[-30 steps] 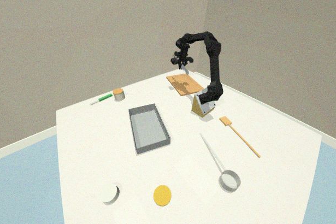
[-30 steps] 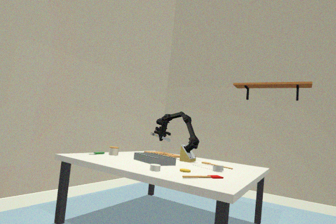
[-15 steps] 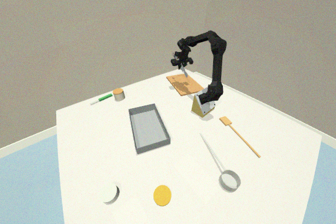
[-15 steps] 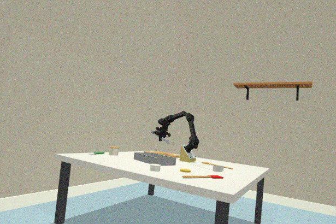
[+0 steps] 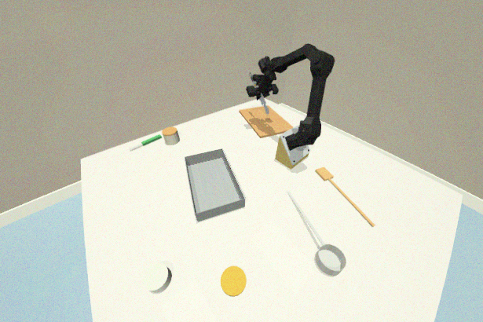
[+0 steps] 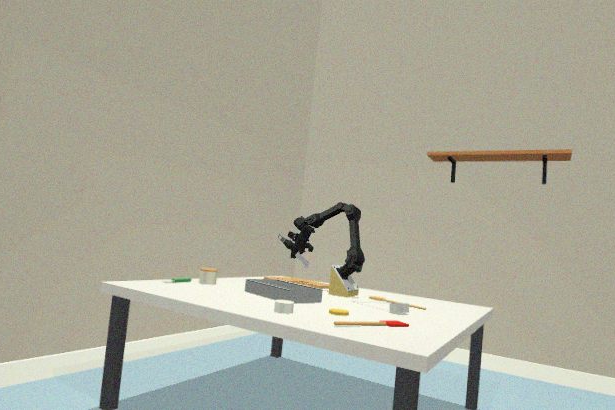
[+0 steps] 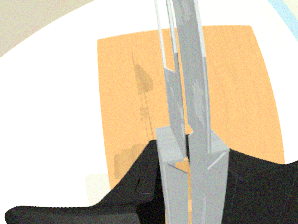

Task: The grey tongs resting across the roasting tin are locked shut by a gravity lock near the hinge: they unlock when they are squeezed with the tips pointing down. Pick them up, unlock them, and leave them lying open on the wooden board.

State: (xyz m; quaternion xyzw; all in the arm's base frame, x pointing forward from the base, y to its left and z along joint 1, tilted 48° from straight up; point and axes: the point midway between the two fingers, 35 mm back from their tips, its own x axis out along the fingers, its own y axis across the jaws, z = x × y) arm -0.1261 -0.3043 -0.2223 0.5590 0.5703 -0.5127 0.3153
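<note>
Right now the wooden board is 13 cm below my gripper tip, 4 cm to the left of it and 4 cm behind it. Also, from my gripper tip: yellow lock piece: 7 cm above, 5 cm to the right, 2 cm behind; grey roasting tin: 52 cm ahead, 30 cm to the left, 11 cm below; cork-lidded jar: 54 cm ahead, 11 cm to the right, 11 cm below.
</note>
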